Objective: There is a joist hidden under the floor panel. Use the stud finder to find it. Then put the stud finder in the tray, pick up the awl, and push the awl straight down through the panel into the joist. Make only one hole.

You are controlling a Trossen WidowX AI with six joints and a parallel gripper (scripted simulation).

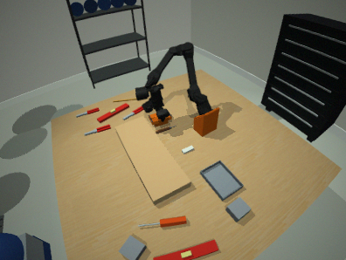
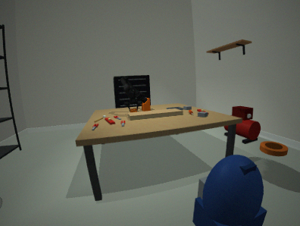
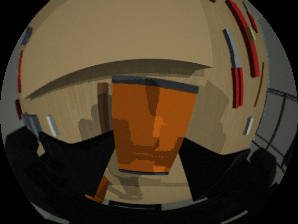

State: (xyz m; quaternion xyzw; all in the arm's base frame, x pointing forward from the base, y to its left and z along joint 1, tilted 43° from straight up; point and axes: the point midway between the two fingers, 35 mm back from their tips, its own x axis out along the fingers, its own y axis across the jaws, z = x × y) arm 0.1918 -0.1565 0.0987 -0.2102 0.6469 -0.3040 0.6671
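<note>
Right now the awl is 70 mm to the left of my gripper tip, 30 mm below it and 10 mm behind it. Also, from my gripper tip: indicator window (40 mm below, 30 mm behind); orange stud finder (20 mm below, 10 mm behind); grey tray (500 mm to the left, 40 mm behind, 20 mm below).
</note>
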